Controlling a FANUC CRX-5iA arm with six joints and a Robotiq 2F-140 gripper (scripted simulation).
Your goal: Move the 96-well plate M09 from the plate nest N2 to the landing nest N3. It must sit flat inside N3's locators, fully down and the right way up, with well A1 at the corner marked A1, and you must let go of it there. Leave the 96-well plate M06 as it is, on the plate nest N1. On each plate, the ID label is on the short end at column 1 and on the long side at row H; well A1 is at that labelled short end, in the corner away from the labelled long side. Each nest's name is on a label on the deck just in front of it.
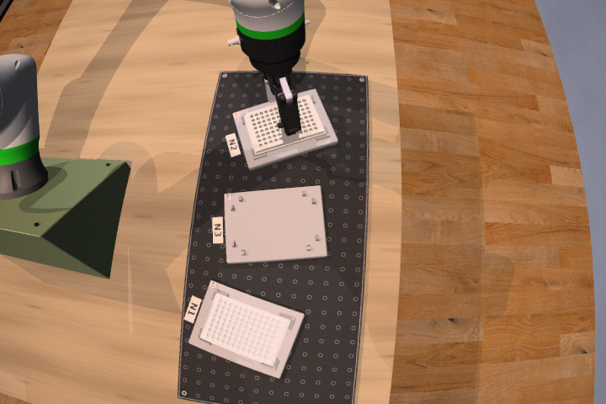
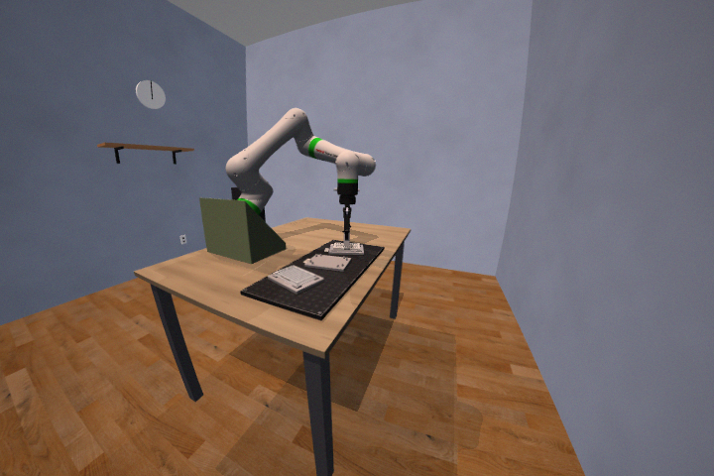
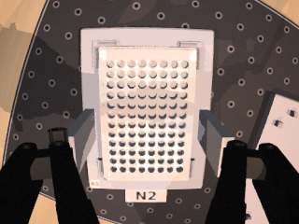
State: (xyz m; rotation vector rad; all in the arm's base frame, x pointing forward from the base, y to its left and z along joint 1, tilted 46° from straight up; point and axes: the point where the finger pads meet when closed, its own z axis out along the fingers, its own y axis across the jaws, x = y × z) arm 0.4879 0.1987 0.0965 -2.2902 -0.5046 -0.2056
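Right now the nest N2 is 60 mm below my hand. The rest, counted from my hand: A1 mark: 80 mm behind, 140 mm to the right, 50 mm below; landing nest N3: 10 mm ahead, 180 mm to the right, 60 mm below; N2 label: 90 mm behind, 40 mm to the right, 60 mm below.
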